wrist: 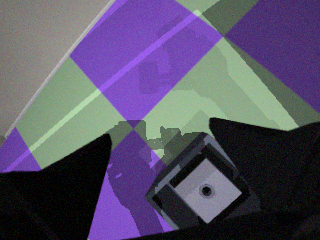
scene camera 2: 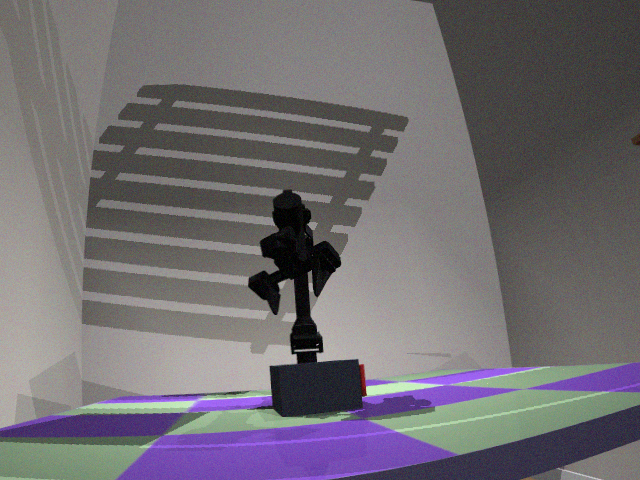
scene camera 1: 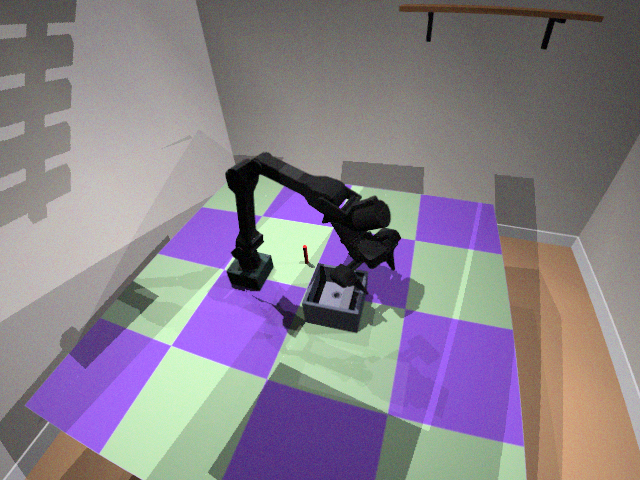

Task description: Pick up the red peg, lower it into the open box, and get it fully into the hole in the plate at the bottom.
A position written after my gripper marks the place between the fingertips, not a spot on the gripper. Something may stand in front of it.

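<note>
I can see my gripper (scene camera 2: 295, 305) along with a dark box (scene camera 2: 300, 389), while scene camera 2 does not show the grey plate, hidden by the dark box. That grey plate (wrist: 204, 187) is visible to me with the dark box (wrist: 161, 195) and my gripper (wrist: 160, 130). And I find my gripper (scene camera 1: 380, 281), the dark box (scene camera 1: 329, 316) and the grey plate (scene camera 1: 334, 295).
</note>
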